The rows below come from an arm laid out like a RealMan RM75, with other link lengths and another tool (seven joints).
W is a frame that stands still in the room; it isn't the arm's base.
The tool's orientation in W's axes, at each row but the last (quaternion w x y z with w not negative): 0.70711, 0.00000, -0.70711, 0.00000; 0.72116, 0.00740, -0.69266, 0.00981; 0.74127, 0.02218, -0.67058, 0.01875; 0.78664, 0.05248, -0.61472, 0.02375; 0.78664, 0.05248, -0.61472, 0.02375; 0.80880, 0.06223, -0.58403, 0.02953; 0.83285, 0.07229, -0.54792, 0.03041; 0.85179, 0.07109, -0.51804, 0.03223
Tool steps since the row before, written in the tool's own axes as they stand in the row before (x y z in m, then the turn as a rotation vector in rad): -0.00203, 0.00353, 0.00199, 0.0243, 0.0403, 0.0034; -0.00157, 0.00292, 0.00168, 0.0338, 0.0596, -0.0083; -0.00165, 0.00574, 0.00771, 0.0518, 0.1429, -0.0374; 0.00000, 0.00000, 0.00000, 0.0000, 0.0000, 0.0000; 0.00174, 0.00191, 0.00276, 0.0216, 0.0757, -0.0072; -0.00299, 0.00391, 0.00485, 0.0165, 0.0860, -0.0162; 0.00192, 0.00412, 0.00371, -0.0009, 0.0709, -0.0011; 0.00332, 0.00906, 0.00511, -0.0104, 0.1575, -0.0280
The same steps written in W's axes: -0.00199, 0.00353, -0.00203, -0.0034, 0.0403, 0.0243; -0.00181, 0.00287, -0.00151, 0.0082, 0.0599, 0.0333; -0.00815, 0.00529, -0.00083, 0.0341, 0.1447, 0.0489; 0.00000, 0.00000, 0.00000, 0.0000, 0.0000, 0.0000; -0.00243, 0.00154, 0.00245, 0.0045, 0.0754, 0.0233; -0.00598, 0.00329, -0.00107, 0.0101, 0.0870, 0.0163; -0.00314, 0.00344, 0.00356, -0.0086, 0.0702, 0.0049; -0.00412, 0.00810, 0.00606, -0.0005, 0.1601, -0.0081
